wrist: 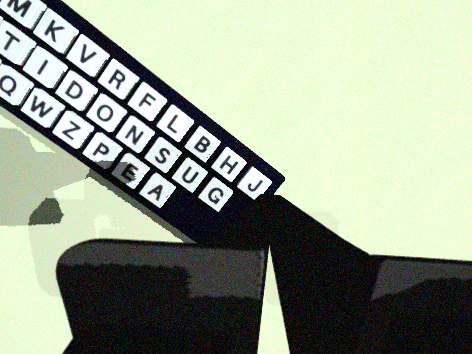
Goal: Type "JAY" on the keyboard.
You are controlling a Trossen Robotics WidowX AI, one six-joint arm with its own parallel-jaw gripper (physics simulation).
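Frame: origin at the arm's base, x ahead, y up, z right, level; millimetres.
Where they show: gripper, fingertip midpoint: (268, 204).
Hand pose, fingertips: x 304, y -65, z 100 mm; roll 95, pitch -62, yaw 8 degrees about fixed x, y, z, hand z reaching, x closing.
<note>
Things, the pixels of their top centre, and the offset from my fingertips. "*": a spot on its surface instead. Level surfaces: height alone.
- dark keyboard, surface spot: (187, 215) * dx -41, dy -54, dz -26 mm
- J key, middle of its top: (254, 184) dx -2, dy -49, dz +0 mm
- H key, middle of its top: (228, 164) dx +0, dy -49, dz -19 mm
- G key, middle of its top: (215, 195) dx -19, dy -49, dz -17 mm
- E key, middle of its top: (129, 171) dx -32, dy -49, dz -68 mm
- P key, middle of its top: (100, 151) dx -29, dy -49, dz -87 mm
- pale table, its level: dy -66 mm
The dark keyboard (187, 215) with white letter keys runs slantwise from the upper left to the centre of the wrist view. The J key (254, 183) is at the right end of its top row. The A key (158, 193) is at the right end of the bottom row. The Y key does not show in the view. My black gripper (268, 204) is shut and empty. Its fingertips are right beside the lower right edge of the J key, over the keyboard's right end, and hide part of it. Whether they touch it, I cannot tell.
The H key (229, 164) and the G key (216, 195) are close to the fingertips. A shadow falls on the E key (129, 172) and part of the P key (102, 150). More shadows lie on the pale table (370, 100) at the left.
</note>
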